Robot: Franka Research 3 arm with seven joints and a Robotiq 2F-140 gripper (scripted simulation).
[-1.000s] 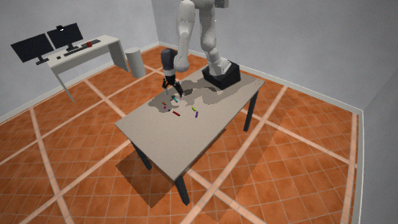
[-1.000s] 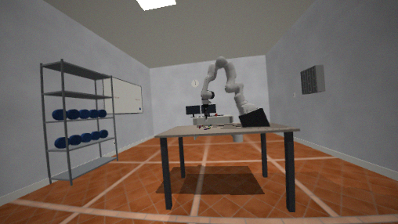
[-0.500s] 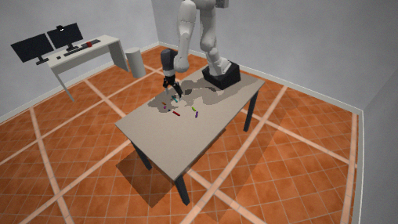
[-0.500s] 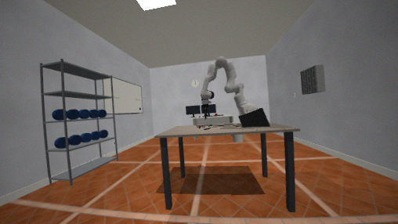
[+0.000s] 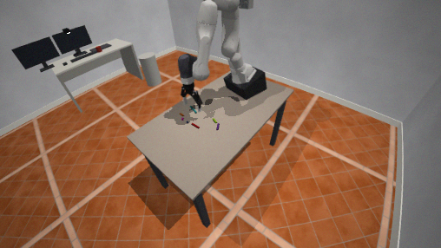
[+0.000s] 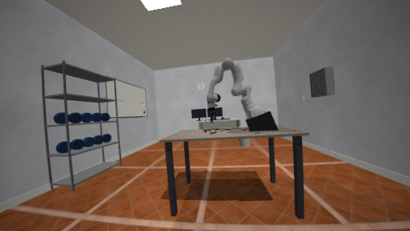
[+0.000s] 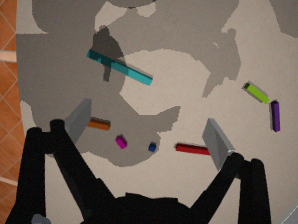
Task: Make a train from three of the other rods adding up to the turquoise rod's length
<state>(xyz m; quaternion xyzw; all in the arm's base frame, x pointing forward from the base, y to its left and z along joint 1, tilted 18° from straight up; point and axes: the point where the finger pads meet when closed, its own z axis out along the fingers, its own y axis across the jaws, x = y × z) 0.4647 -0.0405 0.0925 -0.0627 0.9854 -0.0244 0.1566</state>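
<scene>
Right now the small blue rod is 80 mm ahead of my hand, 30 mm to the left of it and 80 mm below it. Round my hand: orange rod 70 mm ahead, 70 mm to the right, 80 mm below; then magenta rod 90 mm ahead, 20 mm to the right, 80 mm below; then turquoise rod 30 mm behind, 50 mm to the right, 80 mm below.
</scene>
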